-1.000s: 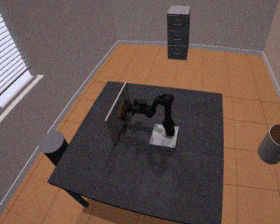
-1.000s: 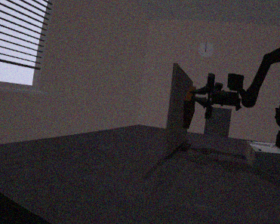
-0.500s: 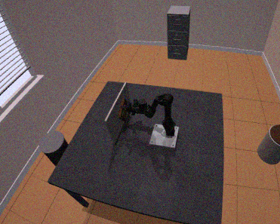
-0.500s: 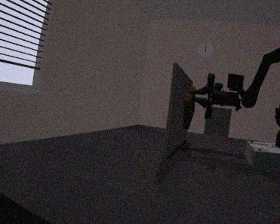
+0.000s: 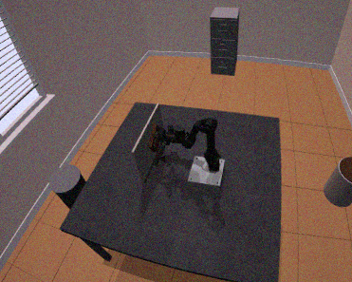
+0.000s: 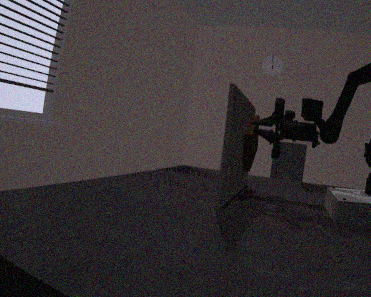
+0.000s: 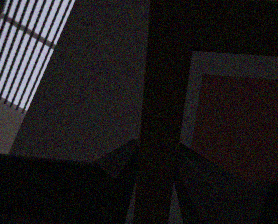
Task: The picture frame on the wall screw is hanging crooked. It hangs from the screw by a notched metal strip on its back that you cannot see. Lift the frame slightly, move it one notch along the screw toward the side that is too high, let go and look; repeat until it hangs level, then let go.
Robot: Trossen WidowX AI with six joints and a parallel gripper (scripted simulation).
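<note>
The picture frame lies 5 cm below my gripper tip and 2 cm to the right of it. Round my gripper tip: upright wall panel: 7 cm below, 2 cm ahead.
</note>
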